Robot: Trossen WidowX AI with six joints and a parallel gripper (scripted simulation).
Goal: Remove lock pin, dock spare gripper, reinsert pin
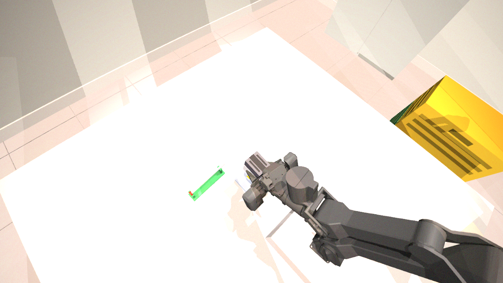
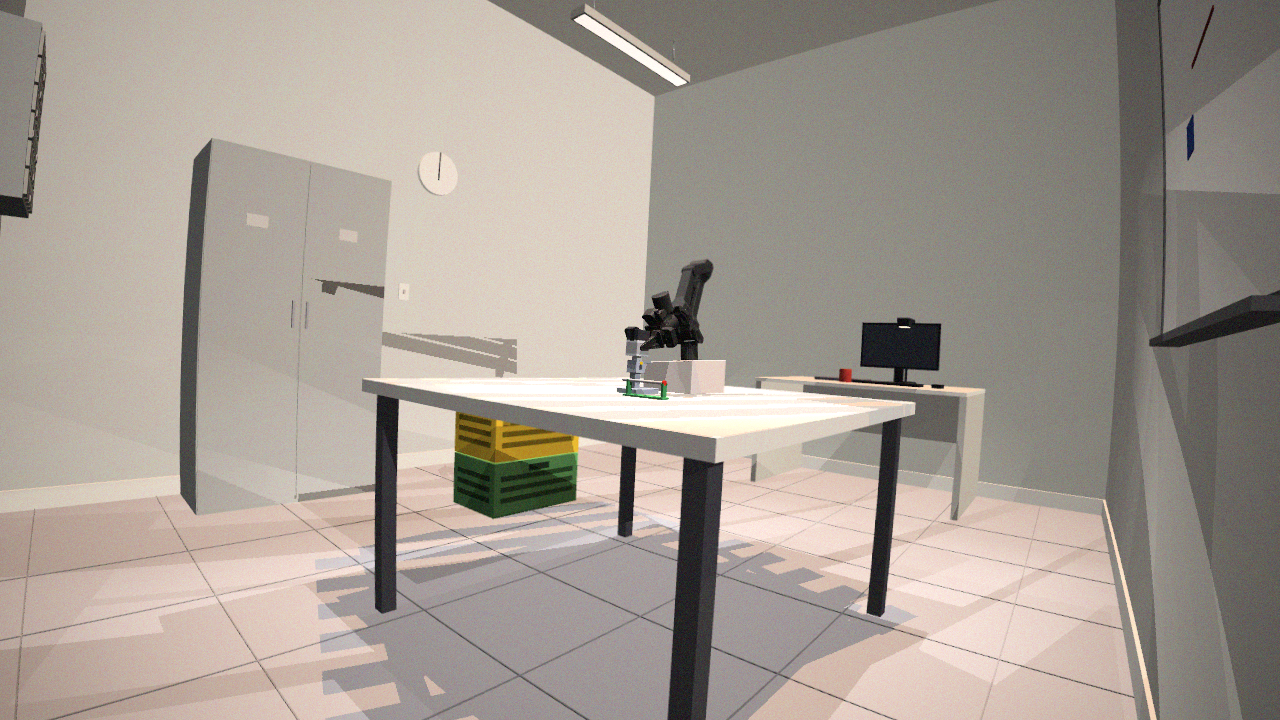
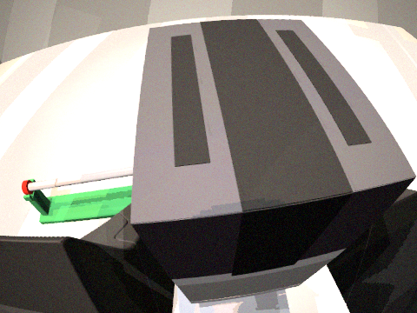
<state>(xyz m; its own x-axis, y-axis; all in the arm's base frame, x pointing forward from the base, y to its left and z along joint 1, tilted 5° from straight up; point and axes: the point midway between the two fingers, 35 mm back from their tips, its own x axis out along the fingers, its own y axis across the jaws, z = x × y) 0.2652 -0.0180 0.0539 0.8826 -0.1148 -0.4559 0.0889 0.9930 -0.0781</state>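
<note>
My gripper tip is now 90 mm short of the pin cradle, 110 mm to the right of it and 110 mm above it. From my gripper tip the other things lie so: socket 20 mm behind, 90 mm below; spare gripper 10 mm behind.
</note>
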